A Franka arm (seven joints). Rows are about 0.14 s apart.
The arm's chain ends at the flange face. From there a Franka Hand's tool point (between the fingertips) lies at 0.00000 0.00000 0.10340 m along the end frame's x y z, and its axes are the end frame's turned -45 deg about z.
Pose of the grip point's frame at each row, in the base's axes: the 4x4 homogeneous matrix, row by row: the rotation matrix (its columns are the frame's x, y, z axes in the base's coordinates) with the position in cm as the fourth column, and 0 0 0 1 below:
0.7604, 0.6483, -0.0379, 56.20; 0.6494, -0.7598, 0.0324, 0.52; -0.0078, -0.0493, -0.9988, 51.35; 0, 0, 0, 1
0.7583, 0.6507, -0.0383, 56.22; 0.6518, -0.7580, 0.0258, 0.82; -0.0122, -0.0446, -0.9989, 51.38; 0, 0, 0, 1
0.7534, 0.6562, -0.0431, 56.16; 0.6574, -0.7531, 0.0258, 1.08; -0.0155, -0.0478, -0.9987, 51.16; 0, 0, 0, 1
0.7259, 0.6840, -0.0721, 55.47; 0.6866, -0.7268, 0.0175, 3.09; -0.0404, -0.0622, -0.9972, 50.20; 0, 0, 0, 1
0.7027, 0.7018, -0.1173, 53.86; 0.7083, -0.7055, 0.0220, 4.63; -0.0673, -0.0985, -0.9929, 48.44; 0, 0, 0, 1
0.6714, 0.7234, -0.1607, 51.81; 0.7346, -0.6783, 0.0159, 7.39; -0.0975, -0.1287, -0.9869, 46.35; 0, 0, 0, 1
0.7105, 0.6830, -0.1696, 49.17; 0.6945, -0.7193, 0.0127, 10.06; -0.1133, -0.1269, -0.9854, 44.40; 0, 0, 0, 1
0.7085, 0.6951, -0.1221, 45.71; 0.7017, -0.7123, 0.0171, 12.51; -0.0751, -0.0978, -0.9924, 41.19; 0, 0, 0, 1
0.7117, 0.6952, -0.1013, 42.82; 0.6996, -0.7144, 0.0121, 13.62; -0.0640, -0.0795, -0.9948, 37.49; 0, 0, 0, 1
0.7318, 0.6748, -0.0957, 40.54; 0.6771, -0.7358, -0.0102, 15.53; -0.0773, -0.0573, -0.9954, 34.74; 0, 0, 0, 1
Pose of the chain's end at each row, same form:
0.9961, -0.0793, -0.0379, 56.59; -0.0781, -0.9965, 0.0324, 0.18; -0.0404, -0.0293, -0.9988, 61.68; 0, 0, 0, 1
0.9963, -0.0761, -0.0383, 56.62; -0.0751, -0.9969, 0.0258, 0.55; -0.0402, -0.0229, -0.9989, 61.71; 0, 0, 0, 1
0.9967, -0.0687, -0.0431, 56.61; -0.0677, -0.9974, 0.0258, 0.81; -0.0448, -0.0228, -0.9987, 61.49; 0, 0, 0, 1
0.9969, -0.0296, -0.0721, 56.22; -0.0284, -0.9994, 0.0175, 2.91; -0.0725, -0.0154, -0.9972, 60.51; 0, 0, 0, 1
0.9931, -0.0006, -0.1173, 55.07; 0.0020, -0.9997, 0.0220, 4.40; -0.1172, -0.0221, -0.9929, 58.71; 0, 0, 0, 1
0.9863, 0.0368, -0.1607, 53.47; 0.0398, -0.9991, 0.0159, 7.23; -0.1599, -0.0221, -0.9869, 56.55; 0, 0, 0, 1
0.9854, -0.0194, -0.1696, 50.92; -0.0175, -0.9997, 0.0127, 9.93; -0.1698, -0.0096, -0.9854, 54.59; 0, 0, 0, 1
0.9925, -0.0095, -0.1221, 46.97; -0.0075, -0.9998, 0.0171, 12.33; -0.1223, -0.0161, -0.9924, 51.45; 0, 0, 0, 1
0.9948, -0.0117, -0.1013, 43.87; -0.0105, -0.9998, 0.0121, 13.49; -0.1015, -0.0110, -0.9948, 47.78; 0, 0, 0, 1
0.9946, -0.0403, -0.0957, 41.53; -0.0415, -0.9991, -0.0102, 15.64; -0.0952, 0.0141, -0.9954, 45.03; 0, 0, 0, 1

